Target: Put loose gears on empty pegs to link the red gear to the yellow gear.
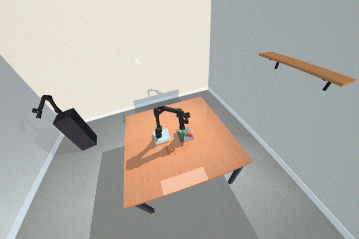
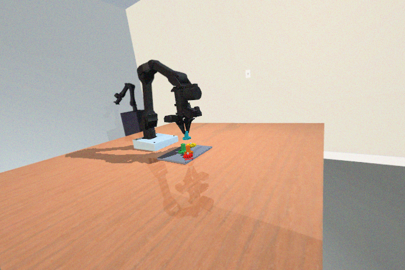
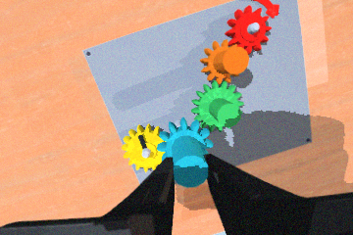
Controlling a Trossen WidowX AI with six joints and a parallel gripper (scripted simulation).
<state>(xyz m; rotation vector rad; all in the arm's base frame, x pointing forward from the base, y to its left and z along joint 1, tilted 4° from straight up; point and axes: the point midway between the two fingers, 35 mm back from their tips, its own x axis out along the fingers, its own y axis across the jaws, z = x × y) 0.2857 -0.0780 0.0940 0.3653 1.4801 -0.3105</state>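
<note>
Right now my gripper tip is 1 cm above the teal gear. The rest, counted from my gripper tip: yellow gear 7 cm below, 4 cm to the left, 1 cm behind; then orange gear 6 cm to the right, 6 cm below, 4 cm ahead; then green gear 6 cm below, 4 cm to the right.
</note>
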